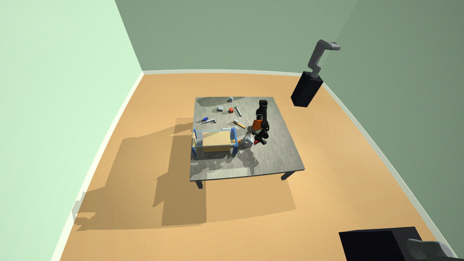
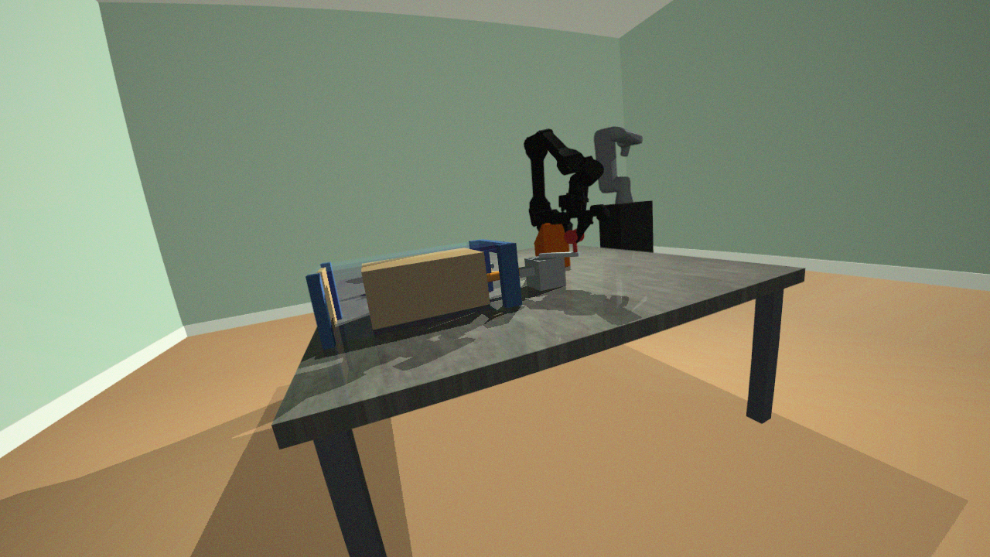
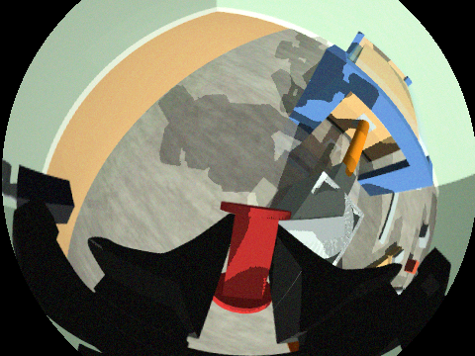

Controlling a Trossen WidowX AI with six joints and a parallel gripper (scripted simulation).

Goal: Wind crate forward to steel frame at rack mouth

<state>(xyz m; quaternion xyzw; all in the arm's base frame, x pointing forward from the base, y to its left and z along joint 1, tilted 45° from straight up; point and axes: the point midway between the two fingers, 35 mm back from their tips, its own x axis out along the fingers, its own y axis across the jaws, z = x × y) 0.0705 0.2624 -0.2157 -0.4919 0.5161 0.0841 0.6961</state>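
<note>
Right now my gripper tip is 5 cm short of the grey winch, 9 cm to the left of it and 10 cm above it. The rest, counted from my gripper tip: tan-handled tool: 16 cm ahead, 38 cm to the right, 11 cm below; red knob: 1 cm behind, 1 cm to the right; grey bar: 28 cm ahead, 29 cm to the right, 13 cm below.
</note>
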